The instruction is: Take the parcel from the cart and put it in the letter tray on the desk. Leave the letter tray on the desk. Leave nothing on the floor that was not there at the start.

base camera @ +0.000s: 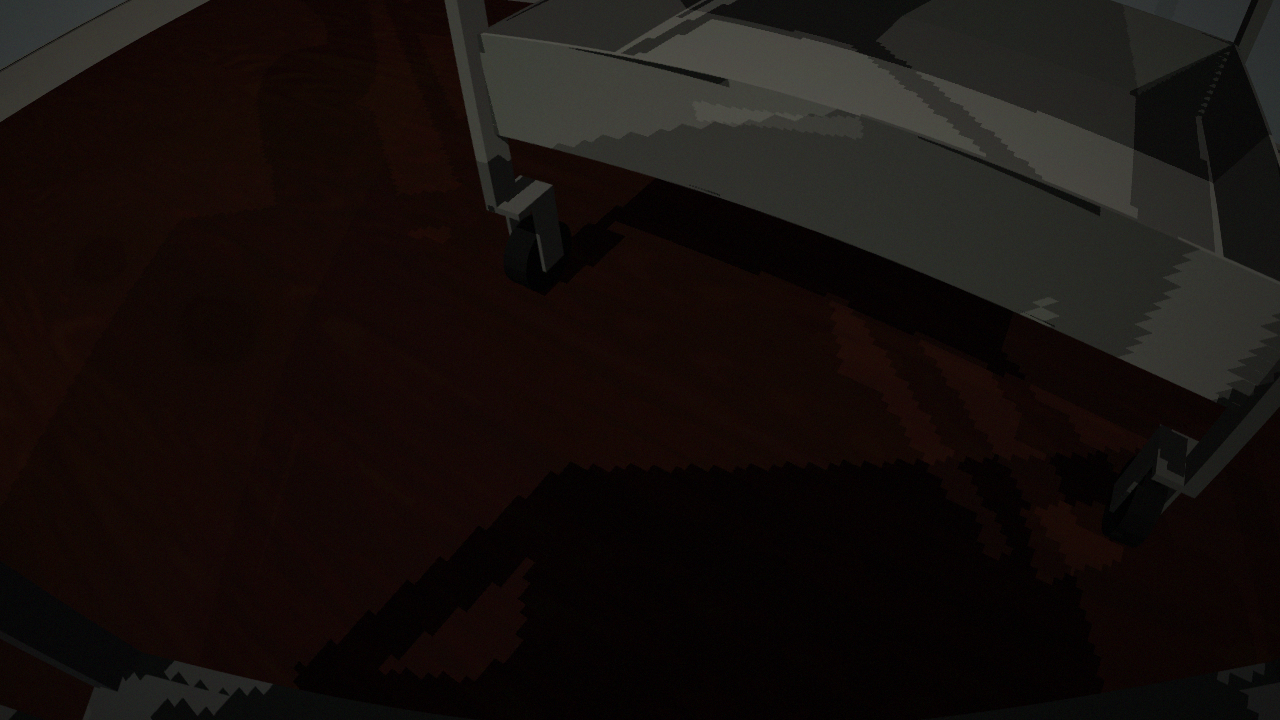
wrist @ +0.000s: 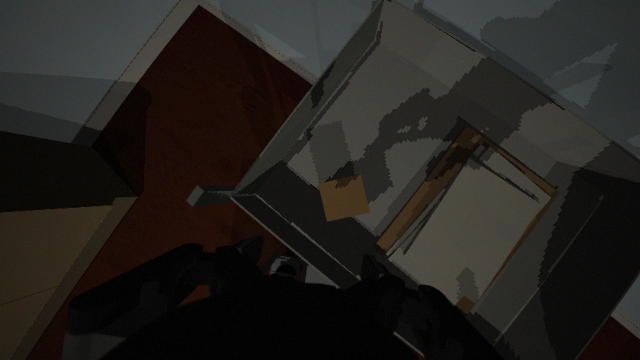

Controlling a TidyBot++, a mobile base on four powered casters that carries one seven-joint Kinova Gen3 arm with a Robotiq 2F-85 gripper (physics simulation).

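Frame: origin at the arm's base, x ahead, y left, z up, level; metres.
Seen in the pictures: gripper, fingertip midpoint: [wrist: 311,256].
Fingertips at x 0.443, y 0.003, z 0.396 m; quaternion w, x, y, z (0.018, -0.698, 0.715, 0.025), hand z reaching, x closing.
A point is followed by its place in that frame.
The parcel, a small tan box [wrist: 344,198] @(y -0.022, x 0.492, z 0.316 m), stands on the cart's top shelf near its near left corner in the wrist view. The grey cart [base camera: 760,170] @(y -0.024, x 0.389, z -0.242 m) [wrist: 265,230] @(y 0.069, x 0.442, z 0.334 m) has raised edges. My gripper [wrist: 311,256] @(y 0.003, x 0.443, z 0.396 m) is open, with its fingertips apart at the lower middle of the wrist view. It hangs above the cart's near edge, short of the parcel in the picture, with nothing between the fingers. The letter tray on the desk cannot be made out for certain.
A wooden tray [wrist: 422,200] @(y -0.137, x 0.503, z 0.276 m) holding white papers [wrist: 470,220] @(y -0.197, x 0.485, z 0.290 m) stands on the cart, right of the parcel. A tan-topped piece of furniture [wrist: 50,240] @(y 1.251, x 0.087, z -0.087 m) is at the left of the wrist view. The cart's casters [base camera: 537,237] @(y 0.108, x 0.470, z -0.346 m) [base camera: 1136,510] @(y -0.240, x 0.262, z -0.355 m) rest on the red floor [base camera: 358,358] @(y 0.237, x 0.411, z -0.396 m). Pale walls rise behind.
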